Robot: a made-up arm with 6 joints.
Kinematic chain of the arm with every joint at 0, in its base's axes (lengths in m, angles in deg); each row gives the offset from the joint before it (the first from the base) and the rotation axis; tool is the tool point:
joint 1: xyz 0 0 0.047 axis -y
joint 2: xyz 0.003 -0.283 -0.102 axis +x
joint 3: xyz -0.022 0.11 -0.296 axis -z
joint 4: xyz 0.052 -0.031 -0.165 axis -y
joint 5: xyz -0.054 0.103 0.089 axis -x
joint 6: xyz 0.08 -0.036 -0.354 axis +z
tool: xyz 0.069 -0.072 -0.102
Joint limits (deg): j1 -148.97..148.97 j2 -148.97..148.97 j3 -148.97..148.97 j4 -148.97..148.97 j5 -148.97..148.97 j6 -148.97..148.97
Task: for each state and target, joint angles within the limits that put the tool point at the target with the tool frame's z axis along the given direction. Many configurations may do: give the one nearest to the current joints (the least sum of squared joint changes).
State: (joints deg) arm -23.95 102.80 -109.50 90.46 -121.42 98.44
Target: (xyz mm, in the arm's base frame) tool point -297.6 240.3 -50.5 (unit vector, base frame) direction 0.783 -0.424 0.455
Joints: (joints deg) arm -35.04 120.56 -115.15 85.52 -132.57 121.34
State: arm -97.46 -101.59 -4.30 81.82 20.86 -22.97
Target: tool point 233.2 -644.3 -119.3 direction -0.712 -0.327 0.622
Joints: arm -79.71 -103.15 2.95 103.44 37.54 -61.52
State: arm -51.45 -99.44 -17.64 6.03 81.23 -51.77
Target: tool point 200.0 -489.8 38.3 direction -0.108 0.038 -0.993
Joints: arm -9.43 -55.45 19.28 -22.86 125.46 5.42
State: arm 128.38 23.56 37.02 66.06 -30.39 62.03
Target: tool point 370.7 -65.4 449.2 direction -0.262 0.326 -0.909
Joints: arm 87.90 38.57 39.72 91.47 -16.31 68.79
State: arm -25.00 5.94 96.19 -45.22 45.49 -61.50
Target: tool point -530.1 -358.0 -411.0 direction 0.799 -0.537 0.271
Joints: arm -17.83 -34.37 98.39 -79.79 50.93 -76.66
